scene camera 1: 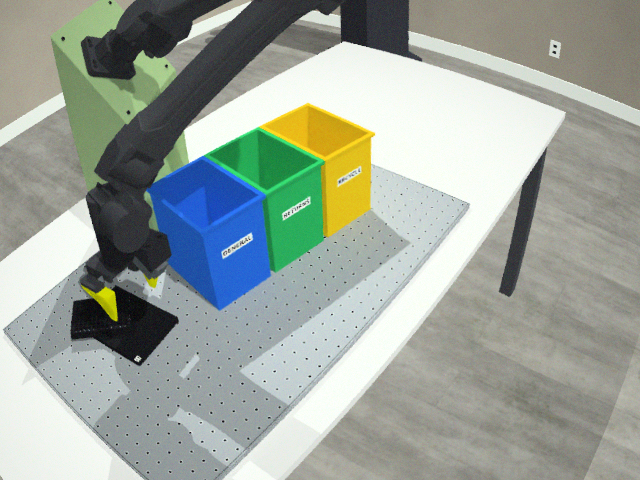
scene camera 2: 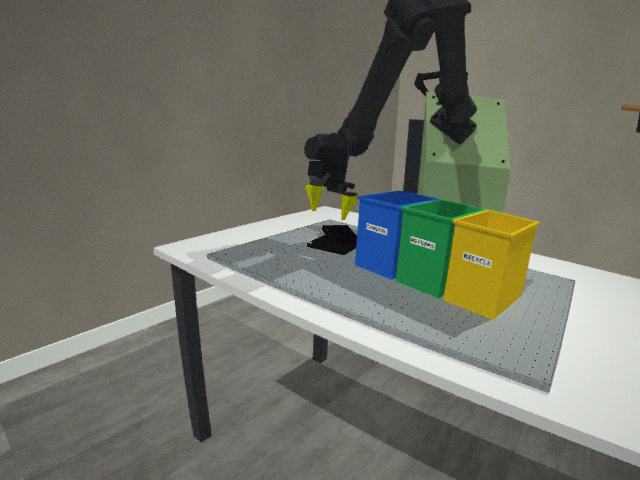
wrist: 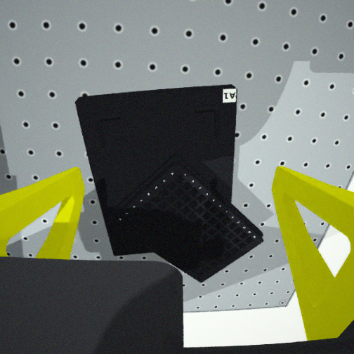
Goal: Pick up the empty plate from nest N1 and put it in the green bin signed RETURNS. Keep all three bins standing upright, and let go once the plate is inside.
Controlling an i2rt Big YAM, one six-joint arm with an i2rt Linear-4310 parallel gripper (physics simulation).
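Frame: origin at the arm's base, x ahead, y left, z up, level; metres.
Seen in the pictures: gripper, between the fingertips: (scene camera 1: pixel 133 302) (scene camera 2: pixel 328 215); arm's base, origin of its link: (scene camera 1: pixel 106 60) (scene camera 2: pixel 452 124).
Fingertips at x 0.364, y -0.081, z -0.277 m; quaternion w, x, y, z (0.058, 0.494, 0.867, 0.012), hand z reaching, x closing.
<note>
Offsets run from my fingertips to a thing's top centre. Level surfaces: height alone.
The black plate @[dx -0.080, dy -0.068, dz -0.070 m] (scene camera 1: pixel 85 325) (scene camera 2: pixel 339 232) (wrist: pixel 210 227) has a grid of small wells. It lies skewed over the flat black nest @[dx -0.054, dy -0.027, dz -0.083 m] (scene camera 1: pixel 147 330) (scene camera 2: pixel 330 244) (wrist: pixel 160 107), with one corner past the nest's edge. The nest's small white label looks like A1, upside down in the wrist view. My gripper (scene camera 1: pixel 134 303) (scene camera 2: pixel 328 214) (wrist: pixel 177 177) is open and empty above the plate and nest, its yellow fingers wide apart and clear of both. The green RETURNS bin @[dx -0.143, dy +0.302, dz +0.082 m] (scene camera 1: pixel 302 232) (scene camera 2: pixel 421 266) stands upright, open at the top, between the other two bins.
The blue GENERAL bin @[dx -0.107, dy +0.176, dz +0.082 m] (scene camera 1: pixel 240 276) (scene camera 2: pixel 377 253) stands upright beside the nest. The yellow RECYCLE bin @[dx -0.180, dy +0.428, dz +0.082 m] (scene camera 1: pixel 348 204) (scene camera 2: pixel 471 284) stands upright at the row's far end from the nest. The bins stand close together on the grey perforated board @[dz -0.098 m] (scene camera 1: pixel 323 330) (scene camera 2: pixel 356 294) (wrist: pixel 135 47).
</note>
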